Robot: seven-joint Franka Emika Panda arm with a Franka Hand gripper.
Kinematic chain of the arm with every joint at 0, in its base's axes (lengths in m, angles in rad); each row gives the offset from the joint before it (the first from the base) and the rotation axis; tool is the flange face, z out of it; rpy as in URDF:
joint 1: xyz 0 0 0.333 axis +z
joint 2: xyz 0 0 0 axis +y
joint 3: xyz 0 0 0.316 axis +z
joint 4: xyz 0.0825 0 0 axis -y
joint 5: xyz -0.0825 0 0.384 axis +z
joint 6: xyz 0 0 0 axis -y
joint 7: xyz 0.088 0 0 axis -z
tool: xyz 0 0 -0.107 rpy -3.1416 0 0
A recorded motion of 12 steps. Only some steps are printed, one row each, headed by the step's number.
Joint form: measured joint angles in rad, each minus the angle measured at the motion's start. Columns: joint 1, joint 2, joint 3, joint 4, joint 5, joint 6, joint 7.
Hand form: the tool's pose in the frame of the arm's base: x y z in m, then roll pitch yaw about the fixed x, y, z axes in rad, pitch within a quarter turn. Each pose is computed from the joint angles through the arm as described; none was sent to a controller.
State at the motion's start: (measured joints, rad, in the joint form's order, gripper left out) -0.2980 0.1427 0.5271 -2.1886 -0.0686 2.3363 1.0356
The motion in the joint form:
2: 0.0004 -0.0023 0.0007 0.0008 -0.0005 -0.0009 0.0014
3: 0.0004 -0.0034 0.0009 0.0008 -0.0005 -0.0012 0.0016
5: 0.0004 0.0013 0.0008 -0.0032 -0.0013 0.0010 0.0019
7: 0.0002 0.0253 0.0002 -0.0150 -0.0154 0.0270 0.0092
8: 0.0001 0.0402 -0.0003 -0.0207 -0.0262 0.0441 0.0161
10: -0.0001 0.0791 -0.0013 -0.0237 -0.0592 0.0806 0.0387
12: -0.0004 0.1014 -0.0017 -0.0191 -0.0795 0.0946 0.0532
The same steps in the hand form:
2: 0.5368 0.1221 0.3345 -3.1075 0.0023 -0.7648
3: 0.5367 0.1222 0.3350 -3.1072 0.0015 -0.7648
5: 0.5357 0.1220 0.3312 -3.1111 0.0063 -0.7644
7: 0.5347 0.1217 0.3171 -3.1144 0.0123 -0.7625
8: 0.5344 0.1217 0.3091 -3.1148 0.0137 -0.7623
10: 0.5361 0.1221 0.2926 -3.1138 0.0127 -0.7628
12: 0.5383 0.1225 0.2851 -3.1140 0.0117 -0.7638

